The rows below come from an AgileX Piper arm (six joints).
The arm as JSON. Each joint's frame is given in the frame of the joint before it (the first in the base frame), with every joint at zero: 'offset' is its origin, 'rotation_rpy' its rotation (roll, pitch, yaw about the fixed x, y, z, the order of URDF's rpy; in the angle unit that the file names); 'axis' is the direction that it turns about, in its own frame. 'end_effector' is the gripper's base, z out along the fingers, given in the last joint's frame.
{
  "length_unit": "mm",
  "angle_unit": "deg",
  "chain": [
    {
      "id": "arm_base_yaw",
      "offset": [
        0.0,
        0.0,
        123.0
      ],
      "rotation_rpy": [
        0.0,
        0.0,
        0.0
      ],
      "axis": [
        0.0,
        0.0,
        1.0
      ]
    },
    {
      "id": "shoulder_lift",
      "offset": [
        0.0,
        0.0,
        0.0
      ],
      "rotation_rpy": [
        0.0,
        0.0,
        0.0
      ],
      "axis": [
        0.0,
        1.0,
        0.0
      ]
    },
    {
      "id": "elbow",
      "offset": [
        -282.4,
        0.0,
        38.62
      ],
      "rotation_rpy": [
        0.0,
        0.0,
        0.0
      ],
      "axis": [
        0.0,
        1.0,
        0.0
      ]
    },
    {
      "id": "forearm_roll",
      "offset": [
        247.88,
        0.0,
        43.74
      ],
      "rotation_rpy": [
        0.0,
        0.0,
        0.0
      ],
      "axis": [
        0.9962,
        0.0,
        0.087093
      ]
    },
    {
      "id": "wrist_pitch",
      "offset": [
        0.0,
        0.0,
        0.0
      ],
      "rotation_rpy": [
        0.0,
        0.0,
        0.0
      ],
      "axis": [
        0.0,
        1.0,
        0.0
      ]
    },
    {
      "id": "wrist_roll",
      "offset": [
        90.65,
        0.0,
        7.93
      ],
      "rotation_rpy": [
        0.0,
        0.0,
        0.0
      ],
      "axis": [
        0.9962,
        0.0,
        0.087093
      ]
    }
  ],
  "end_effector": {
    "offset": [
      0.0,
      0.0,
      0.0
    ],
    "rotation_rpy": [
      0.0,
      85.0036,
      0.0
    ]
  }
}
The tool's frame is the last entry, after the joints.
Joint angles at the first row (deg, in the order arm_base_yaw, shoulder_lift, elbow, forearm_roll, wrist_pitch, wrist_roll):
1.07 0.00 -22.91 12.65 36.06 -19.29
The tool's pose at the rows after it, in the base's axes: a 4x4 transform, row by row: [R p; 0 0 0 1], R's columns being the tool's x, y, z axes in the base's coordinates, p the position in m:
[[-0.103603, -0.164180, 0.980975, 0.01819], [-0.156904, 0.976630, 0.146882, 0.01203], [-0.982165, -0.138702, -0.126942, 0.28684], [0, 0, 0, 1]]
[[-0.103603, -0.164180, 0.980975, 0.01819], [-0.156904, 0.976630, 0.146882, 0.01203], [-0.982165, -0.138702, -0.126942, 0.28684], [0, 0, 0, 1]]
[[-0.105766, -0.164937, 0.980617, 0.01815], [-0.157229, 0.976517, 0.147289, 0.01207], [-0.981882, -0.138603, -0.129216, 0.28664], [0, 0, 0, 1]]
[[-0.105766, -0.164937, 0.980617, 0.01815], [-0.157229, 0.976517, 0.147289, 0.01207], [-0.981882, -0.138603, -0.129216, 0.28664], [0, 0, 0, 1]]
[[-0.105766, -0.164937, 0.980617, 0.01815], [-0.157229, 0.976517, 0.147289, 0.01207], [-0.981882, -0.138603, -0.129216, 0.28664], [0, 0, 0, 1]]
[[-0.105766, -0.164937, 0.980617, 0.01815], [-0.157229, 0.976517, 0.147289, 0.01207], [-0.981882, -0.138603, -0.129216, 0.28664], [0, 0, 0, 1]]
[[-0.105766, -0.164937, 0.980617, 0.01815], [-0.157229, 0.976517, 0.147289, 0.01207], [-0.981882, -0.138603, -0.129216, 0.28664], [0, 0, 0, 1]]
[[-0.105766, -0.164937, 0.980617, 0.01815], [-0.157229, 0.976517, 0.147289, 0.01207], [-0.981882, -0.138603, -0.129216, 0.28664], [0, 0, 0, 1]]
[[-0.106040, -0.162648, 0.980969, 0.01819], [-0.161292, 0.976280, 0.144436, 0.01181], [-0.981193, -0.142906, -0.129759, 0.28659], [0, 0, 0, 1]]
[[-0.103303, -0.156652, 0.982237, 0.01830], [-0.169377, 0.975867, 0.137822, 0.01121], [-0.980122, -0.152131, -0.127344, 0.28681], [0, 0, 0, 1]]
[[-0.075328, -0.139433, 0.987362, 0.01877], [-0.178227, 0.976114, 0.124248, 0.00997], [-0.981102, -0.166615, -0.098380, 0.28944], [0, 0, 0, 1]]
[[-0.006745, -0.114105, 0.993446, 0.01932], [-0.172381, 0.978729, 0.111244, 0.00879], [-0.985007, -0.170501, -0.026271, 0.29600], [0, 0, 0, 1]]
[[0.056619, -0.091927, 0.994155, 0.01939], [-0.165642, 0.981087, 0.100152, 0.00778], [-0.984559, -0.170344, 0.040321, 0.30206], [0, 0, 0, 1]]
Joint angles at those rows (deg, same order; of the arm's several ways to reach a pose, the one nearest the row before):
1.08 0.00 -22.90 12.65 35.92 -19.29
1.08 0.00 -22.90 12.65 35.92 -19.29
1.07 0.00 -22.91 12.65 36.06 -19.29
1.07 0.00 -22.91 12.65 36.06 -19.29
1.07 0.00 -22.91 12.65 36.06 -19.29
1.07 0.00 -22.91 12.65 36.06 -19.29
1.07 0.00 -22.91 12.65 36.06 -19.29
1.07 0.00 -22.91 12.65 36.06 -19.29
1.07 0.00 -22.91 12.36 36.05 -19.29
1.07 0.00 -22.91 11.77 35.85 -19.29
1.08 0.00 -22.91 10.88 34.06 -19.28
1.07 0.00 -22.91 10.72 29.85 -19.29
1.07 0.00 -22.90 10.72 25.98 -19.29

